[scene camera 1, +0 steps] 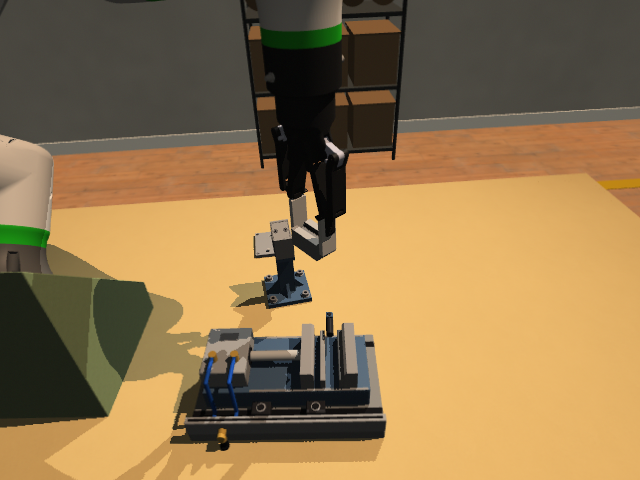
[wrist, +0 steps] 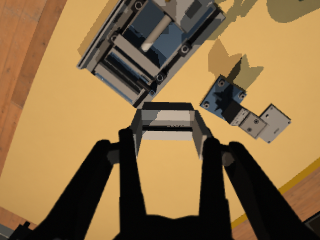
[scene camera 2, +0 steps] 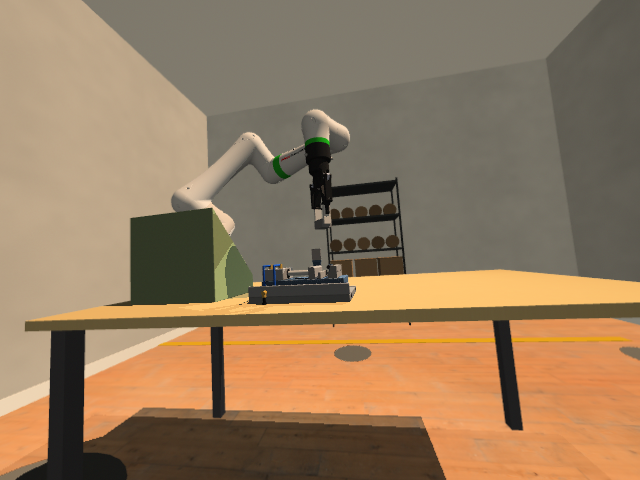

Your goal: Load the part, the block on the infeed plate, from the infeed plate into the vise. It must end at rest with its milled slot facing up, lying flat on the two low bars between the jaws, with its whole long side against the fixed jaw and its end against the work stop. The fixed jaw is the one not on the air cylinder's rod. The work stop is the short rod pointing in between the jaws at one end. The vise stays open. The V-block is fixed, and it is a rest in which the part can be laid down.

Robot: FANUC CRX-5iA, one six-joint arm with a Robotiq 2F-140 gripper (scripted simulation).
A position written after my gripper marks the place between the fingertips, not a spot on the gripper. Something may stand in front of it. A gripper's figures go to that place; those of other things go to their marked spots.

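My gripper (scene camera 1: 313, 241) sits 66 cm from the lens, while for a part (scene camera 1: 305, 238) it is 64 cm from the lens.
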